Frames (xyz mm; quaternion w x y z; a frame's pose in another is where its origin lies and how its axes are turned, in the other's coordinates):
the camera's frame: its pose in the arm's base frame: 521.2 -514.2 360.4 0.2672 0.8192 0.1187 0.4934
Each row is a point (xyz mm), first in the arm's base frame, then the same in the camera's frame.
Working: the arm's base frame: its pose in the camera's frame: -285.7 -590.2 -485.8 0.2672 -0.8192 -0.1187 -0.4934

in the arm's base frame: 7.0 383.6 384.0
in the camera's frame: 179.5 -695.6 -744.9
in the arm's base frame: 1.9 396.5 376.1
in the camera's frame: 177.1 -710.4 -750.6
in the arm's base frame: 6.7 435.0 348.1
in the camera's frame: 176.2 -758.1 -748.3
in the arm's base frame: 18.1 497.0 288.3
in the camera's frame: 165.6 -843.5 -736.1
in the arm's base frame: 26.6 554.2 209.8
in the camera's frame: 137.4 -935.1 -718.0
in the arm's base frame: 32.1 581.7 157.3
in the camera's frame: 113.6 -987.4 -702.6
